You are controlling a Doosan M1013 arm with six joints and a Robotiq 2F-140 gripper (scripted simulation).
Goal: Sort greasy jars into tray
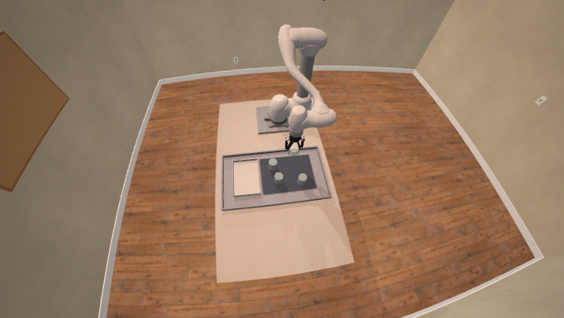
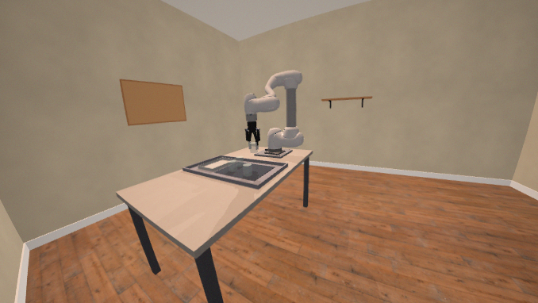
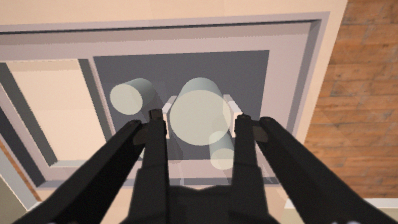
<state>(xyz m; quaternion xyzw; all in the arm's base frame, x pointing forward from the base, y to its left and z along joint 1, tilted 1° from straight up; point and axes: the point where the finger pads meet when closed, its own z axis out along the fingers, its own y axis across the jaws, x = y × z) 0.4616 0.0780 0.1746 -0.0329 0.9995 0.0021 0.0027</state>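
Right now my hand is 360 mm to the left of the cream tray, 180 mm above it and 110 mm short of it. Also, from my hand: dark drying mat: 190 mm below, 90 mm ahead, 40 mm to the right; then steel table top: 190 mm below, 150 mm to the right, 110 mm ahead.
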